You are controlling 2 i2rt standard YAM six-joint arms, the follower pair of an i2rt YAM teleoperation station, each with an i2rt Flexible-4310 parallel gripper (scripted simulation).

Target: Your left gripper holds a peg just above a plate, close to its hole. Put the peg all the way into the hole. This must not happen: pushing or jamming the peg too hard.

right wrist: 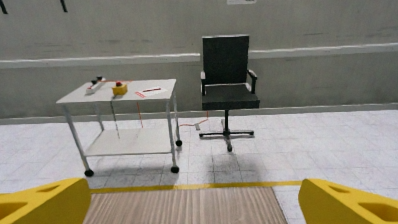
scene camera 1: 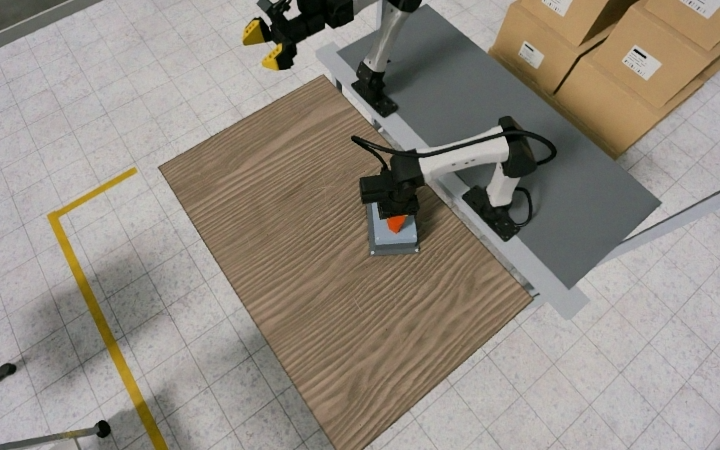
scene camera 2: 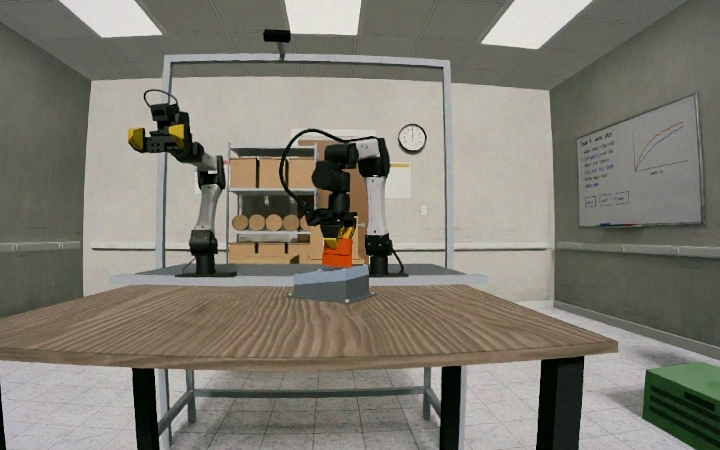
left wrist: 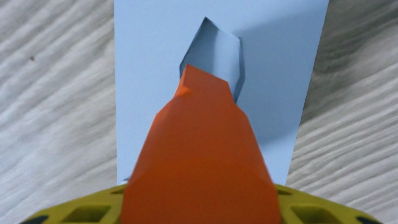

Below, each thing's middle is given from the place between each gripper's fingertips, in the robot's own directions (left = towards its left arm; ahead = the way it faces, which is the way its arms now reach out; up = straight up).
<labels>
My left gripper is now 2 cm above the orange peg (scene camera 2: 342, 256). The rest, counted from my left hand: plate (scene camera 1: 405, 235) (2 cm behind, 2 cm to the right, 8 cm below).
My right hand (scene camera 1: 252, 53) is 90 mm past the orange peg, 460 mm to the right of it and 300 mm above it. Also, from my right hand: plate (110 mm behind, 450 mm to the left, 360 mm below).
</labels>
